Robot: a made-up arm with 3 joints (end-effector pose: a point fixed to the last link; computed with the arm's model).
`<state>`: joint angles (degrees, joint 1 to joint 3).
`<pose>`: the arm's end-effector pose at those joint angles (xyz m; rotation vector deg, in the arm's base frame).
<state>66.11 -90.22 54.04</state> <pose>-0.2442 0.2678 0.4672 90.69 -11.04 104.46</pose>
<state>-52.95 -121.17 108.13</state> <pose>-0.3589 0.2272 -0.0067 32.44 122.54 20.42</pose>
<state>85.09 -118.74 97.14</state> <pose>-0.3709 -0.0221 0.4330 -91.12 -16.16 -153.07</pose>
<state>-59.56 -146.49 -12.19</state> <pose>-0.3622 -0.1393 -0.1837 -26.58 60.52 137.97</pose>
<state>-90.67 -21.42 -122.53</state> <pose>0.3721 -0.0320 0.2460 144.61 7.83 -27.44</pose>
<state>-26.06 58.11 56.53</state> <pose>0.2871 -0.2086 0.1387 27.79 -38.77 -44.14</pose>
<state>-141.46 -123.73 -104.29</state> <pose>-0.0389 -0.4387 -0.0547 61.59 -43.71 -129.99</pose>
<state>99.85 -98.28 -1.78</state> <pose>-0.1548 0.2135 0.5828 70.66 -83.85 68.35</pose>
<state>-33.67 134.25 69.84</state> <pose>-0.1764 -0.3310 0.3109 17.74 -106.40 -83.86</pose>
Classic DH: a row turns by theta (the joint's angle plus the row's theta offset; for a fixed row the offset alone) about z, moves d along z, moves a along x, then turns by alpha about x. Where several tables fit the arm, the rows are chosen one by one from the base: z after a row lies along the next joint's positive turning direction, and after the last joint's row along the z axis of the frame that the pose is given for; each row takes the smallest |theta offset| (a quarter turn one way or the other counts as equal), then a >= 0, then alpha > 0; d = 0 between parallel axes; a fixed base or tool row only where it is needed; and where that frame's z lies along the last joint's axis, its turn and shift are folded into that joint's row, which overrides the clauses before.
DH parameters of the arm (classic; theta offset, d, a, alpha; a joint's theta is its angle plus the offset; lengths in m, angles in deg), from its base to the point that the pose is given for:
base (fixed): 90 0.16 0 90
joint 1: 0 -0.06 0.03 90
joint 2: 0 0.07 -0.04 -90
joint 3: 0 0.36 0.09 -90
tool (fixed): -90 -0.21 0 0

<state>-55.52 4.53 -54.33</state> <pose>0.2864 -0.3073 0.1383 -109.78 -0.06 -5.31</pose>
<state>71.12 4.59 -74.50</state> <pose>0.2814 0.1314 -0.1137 -3.38 4.39 -1.36</pose>
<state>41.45 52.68 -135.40</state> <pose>-0.0418 -0.3172 -0.0984 -86.61 58.64 -1.61</pose>
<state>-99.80 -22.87 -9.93</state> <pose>0.2669 -0.3190 0.0310 -108.07 18.88 18.92</pose>
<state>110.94 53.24 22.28</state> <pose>0.2539 0.2811 0.0696 121.49 46.36 -47.46</pose>
